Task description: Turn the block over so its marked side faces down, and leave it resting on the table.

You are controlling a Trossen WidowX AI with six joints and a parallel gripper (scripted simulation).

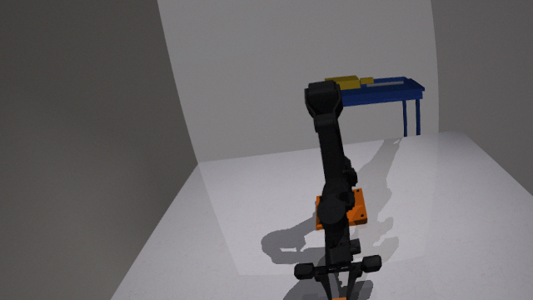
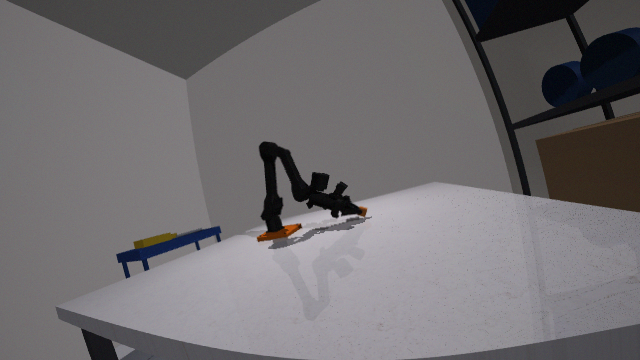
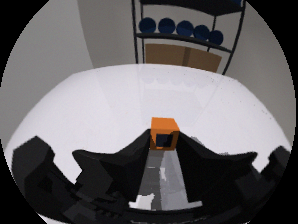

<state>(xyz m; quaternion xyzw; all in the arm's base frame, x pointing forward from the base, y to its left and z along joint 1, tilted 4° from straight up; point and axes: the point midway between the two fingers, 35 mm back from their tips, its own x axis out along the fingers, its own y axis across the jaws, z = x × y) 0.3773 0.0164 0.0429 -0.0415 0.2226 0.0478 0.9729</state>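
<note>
The block lies 10 mm behind my gripper tip.
</note>
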